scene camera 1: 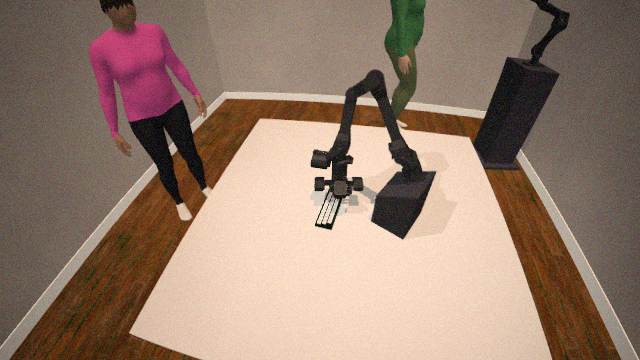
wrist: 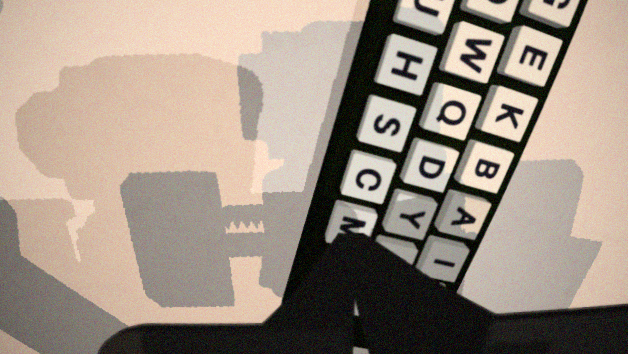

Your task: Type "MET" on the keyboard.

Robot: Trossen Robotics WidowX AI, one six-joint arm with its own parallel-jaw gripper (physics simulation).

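Frame: origin at the arm's base, x ahead, y left, z up, level; millimetres.
Where they show: gripper, fingertip midpoint: [scene camera 1: 337,198] [wrist: 350,246]; arm's base, origin of the base link: [scene camera 1: 415,178].
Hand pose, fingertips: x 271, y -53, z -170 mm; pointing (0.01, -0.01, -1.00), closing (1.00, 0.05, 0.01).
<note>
Each offset is from my fingertips to the centre of the thing. Level surfaces: height alone.
A black keyboard @[18 mm down, 30 mm ahead, 38 mm left] [scene camera 1: 328,214] [wrist: 329,185] with three rows of white keys lies on the pale mat, slanting across the wrist view. My gripper [scene camera 1: 339,195] [wrist: 350,246] is shut and empty, pointing down at the keyboard's far end in the scene view. In the wrist view its dark tips cover the lower edge of the M key @[12 mm down, 1 mm ahead, 1 mm left] [wrist: 351,220] and most of a key beside it. Whether they touch the M key I cannot tell. The E key @[12 mm down, 56 mm ahead, 60 mm left] [wrist: 531,56] is at the upper right, beside the W key @[12 mm down, 36 mm ahead, 61 mm left] [wrist: 473,52]. The T key does not show in the wrist view.
My arm stands on a dark block [scene camera 1: 400,210] right of the keyboard. The pale mat @[27 mm down] [scene camera 1: 320,290] lies on a wooden floor. A person in pink [scene camera 1: 142,72] stands at the left, one in green [scene camera 1: 407,30] at the back. Another arm tops a dark pedestal [scene camera 1: 515,110].
</note>
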